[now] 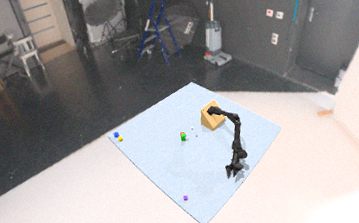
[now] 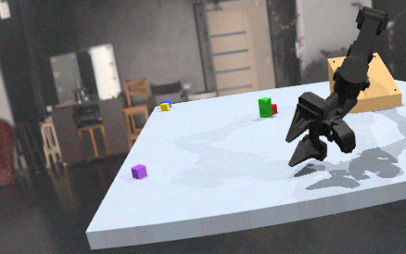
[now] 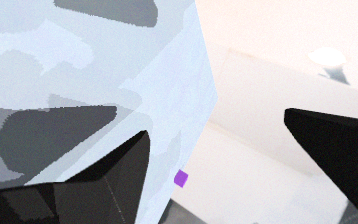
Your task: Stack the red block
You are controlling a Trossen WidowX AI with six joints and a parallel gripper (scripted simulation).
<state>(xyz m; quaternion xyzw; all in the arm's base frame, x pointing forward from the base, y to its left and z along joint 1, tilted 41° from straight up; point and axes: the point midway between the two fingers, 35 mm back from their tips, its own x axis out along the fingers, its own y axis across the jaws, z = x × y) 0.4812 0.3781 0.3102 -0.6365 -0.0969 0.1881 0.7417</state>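
The red block lies 190 mm behind my gripper tip, 610 mm to the right of it and 40 mm below it. From my gripper tip the other things lie so: purple cube 320 mm ahead, 210 mm to the right, 50 mm below; then yellow block 200 mm ahead, 1080 mm to the right, 40 mm below.
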